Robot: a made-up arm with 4 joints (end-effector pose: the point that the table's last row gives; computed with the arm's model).
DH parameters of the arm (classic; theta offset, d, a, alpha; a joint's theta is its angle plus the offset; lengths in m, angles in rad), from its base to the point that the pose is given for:
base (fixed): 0 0 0 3.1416
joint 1: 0 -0.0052 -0.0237 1.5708
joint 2: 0 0.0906 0.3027 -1.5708
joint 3: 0 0.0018 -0.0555 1.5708
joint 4: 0 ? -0.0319 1.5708
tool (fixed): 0 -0.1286 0 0
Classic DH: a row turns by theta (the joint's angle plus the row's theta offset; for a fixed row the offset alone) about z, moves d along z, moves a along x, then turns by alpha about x.
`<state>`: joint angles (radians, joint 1 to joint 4).
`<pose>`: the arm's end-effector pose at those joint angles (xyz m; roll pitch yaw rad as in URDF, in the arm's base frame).
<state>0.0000 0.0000 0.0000 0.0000</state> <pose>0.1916 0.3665 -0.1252 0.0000 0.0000 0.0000</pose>
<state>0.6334 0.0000 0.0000 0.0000</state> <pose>0.3714 0.1820 -0.1252 0.0000 0.0000 -0.6334</pose>
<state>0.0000 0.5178 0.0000 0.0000</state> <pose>0.0988 0.3665 -0.2147 0.0000 0.5178 0.0000</pose>
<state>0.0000 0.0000 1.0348 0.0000</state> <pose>0.4716 0.3066 -0.1252 0.0000 0.0000 -1.0348</pose>
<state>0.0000 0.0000 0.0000 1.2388</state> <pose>0.0915 0.3665 -0.0084 0.0000 1.2388 0.0000</pose>
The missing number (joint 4, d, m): 0.2759
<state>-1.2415 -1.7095 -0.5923 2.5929</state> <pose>-0.3026 -0.0622 0.0569 -0.7912 0.6802 0.5821</pose>
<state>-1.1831 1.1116 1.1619 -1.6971</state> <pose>-0.0374 0.2536 -0.5278 -1.2235 -0.5059 1.3156</pose>
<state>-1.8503 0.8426 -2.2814 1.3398</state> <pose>0.1897 0.1794 -0.1563 0.7346 0.5662 -1.4984</pose>
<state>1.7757 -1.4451 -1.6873 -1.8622</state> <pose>0.1373 -0.0022 0.0254 -1.4954 -0.1538 1.6588</pose>
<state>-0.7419 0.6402 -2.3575 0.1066</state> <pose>0.1519 -0.0996 -0.2032 0.4642 -0.3418 3.0425</pose>
